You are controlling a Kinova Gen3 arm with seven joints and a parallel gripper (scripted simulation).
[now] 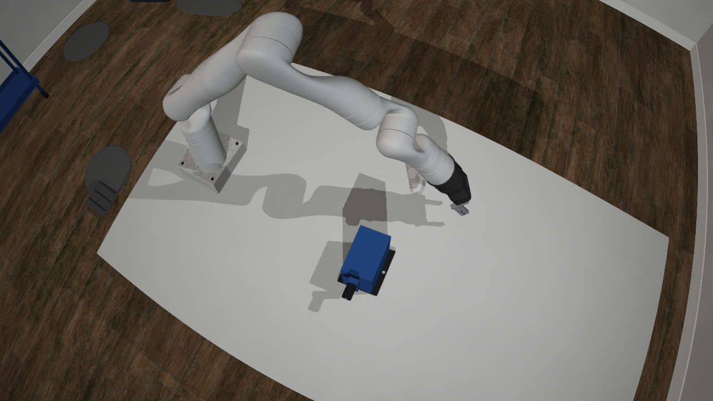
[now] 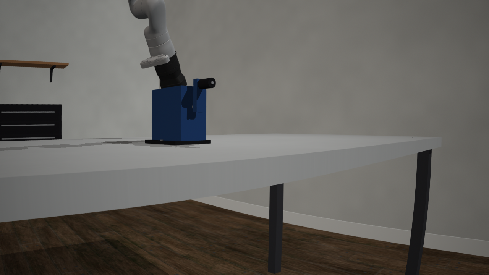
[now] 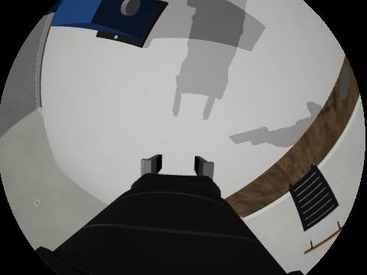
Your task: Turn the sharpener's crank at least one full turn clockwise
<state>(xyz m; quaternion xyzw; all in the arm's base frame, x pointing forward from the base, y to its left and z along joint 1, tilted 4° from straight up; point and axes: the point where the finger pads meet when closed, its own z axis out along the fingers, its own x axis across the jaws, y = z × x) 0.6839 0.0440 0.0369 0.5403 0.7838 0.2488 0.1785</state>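
Now: the black handle 19 cm behind my hand, 30 cm to the right of it and 3 cm above it. The rest, counted from my hand: crank (19 cm behind, 29 cm to the right, 2 cm above).
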